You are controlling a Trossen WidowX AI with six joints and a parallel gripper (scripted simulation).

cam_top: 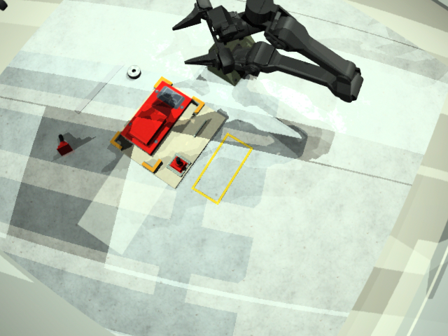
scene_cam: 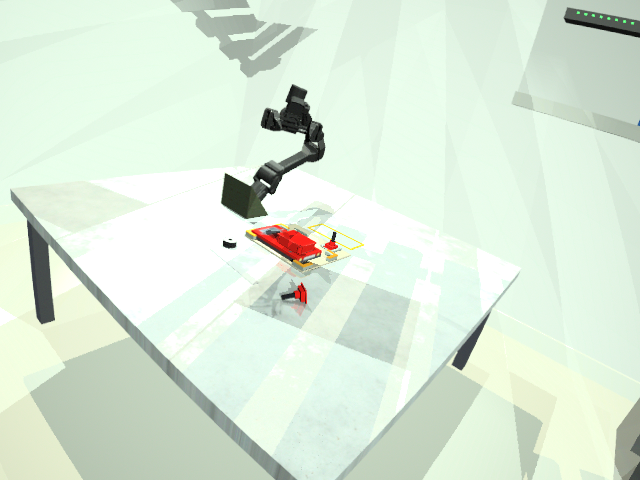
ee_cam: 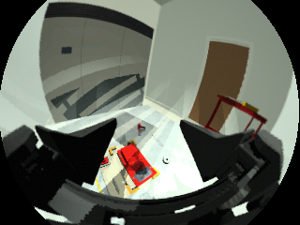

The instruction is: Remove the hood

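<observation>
My gripper tip is now 290 mm above the red hood, 120 mm short of it and 40 mm to the left of it.
</observation>
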